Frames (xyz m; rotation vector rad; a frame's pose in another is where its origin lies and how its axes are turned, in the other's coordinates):
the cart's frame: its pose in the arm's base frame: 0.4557 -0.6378 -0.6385 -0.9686 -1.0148 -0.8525
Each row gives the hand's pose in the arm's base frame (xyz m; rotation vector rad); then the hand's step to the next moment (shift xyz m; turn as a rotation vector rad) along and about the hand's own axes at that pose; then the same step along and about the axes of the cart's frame.
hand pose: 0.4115 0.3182 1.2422 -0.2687 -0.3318 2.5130
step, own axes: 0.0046 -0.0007 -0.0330 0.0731 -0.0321 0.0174
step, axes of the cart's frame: -0.0294 0.0156 0.0000 -0.0060 -0.0249 0.0776
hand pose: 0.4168 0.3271 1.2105 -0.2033 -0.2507 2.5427
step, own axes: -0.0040 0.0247 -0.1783 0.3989 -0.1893 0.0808
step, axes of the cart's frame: -0.1608 0.0674 -0.0448 -0.0414 -0.1196 0.4307
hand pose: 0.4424 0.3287 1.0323 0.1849 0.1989 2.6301
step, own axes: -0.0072 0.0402 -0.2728 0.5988 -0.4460 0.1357
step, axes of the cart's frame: -0.2555 -0.0116 -0.1033 -0.0700 -0.0575 0.7534
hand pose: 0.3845 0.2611 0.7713 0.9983 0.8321 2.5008
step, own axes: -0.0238 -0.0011 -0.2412 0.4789 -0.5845 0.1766
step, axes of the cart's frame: -0.1785 -0.1378 -0.0888 -0.1586 0.1081 0.7519
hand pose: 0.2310 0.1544 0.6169 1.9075 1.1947 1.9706
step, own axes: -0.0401 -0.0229 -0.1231 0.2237 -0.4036 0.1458
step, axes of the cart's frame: -0.0542 -0.1156 -0.0315 -0.1715 0.1141 0.4379
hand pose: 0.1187 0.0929 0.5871 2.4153 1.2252 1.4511
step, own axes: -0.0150 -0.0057 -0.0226 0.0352 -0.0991 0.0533
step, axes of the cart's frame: -0.0063 -0.0264 -0.0055 -0.0610 0.0393 0.0929
